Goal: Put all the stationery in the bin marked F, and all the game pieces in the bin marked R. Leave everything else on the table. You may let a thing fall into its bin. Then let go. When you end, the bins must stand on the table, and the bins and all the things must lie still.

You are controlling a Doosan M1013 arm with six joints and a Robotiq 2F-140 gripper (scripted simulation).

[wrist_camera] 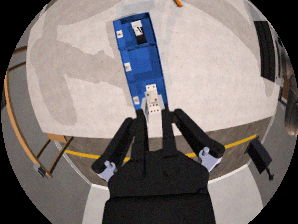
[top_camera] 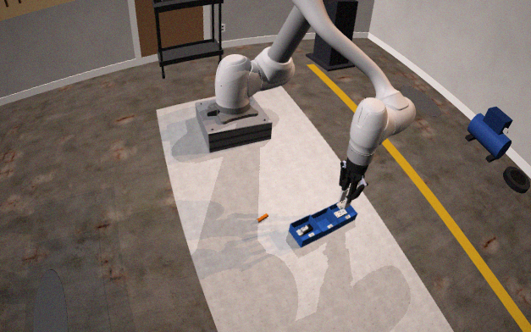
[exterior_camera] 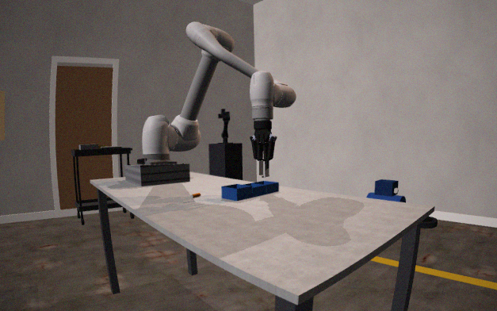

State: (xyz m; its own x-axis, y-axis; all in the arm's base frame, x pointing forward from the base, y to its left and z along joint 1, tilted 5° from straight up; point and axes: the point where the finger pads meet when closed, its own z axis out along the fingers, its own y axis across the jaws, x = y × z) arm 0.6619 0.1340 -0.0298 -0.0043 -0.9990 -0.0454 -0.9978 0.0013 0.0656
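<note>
My hand is 90 mm above the white domino tile. Also, from my hand: orange cylinder (120 mm behind, 270 mm to the right, 90 mm below); then grey-white piece (170 mm to the right, 70 mm below); then black piece (170 mm to the right, 90 mm below).
</note>
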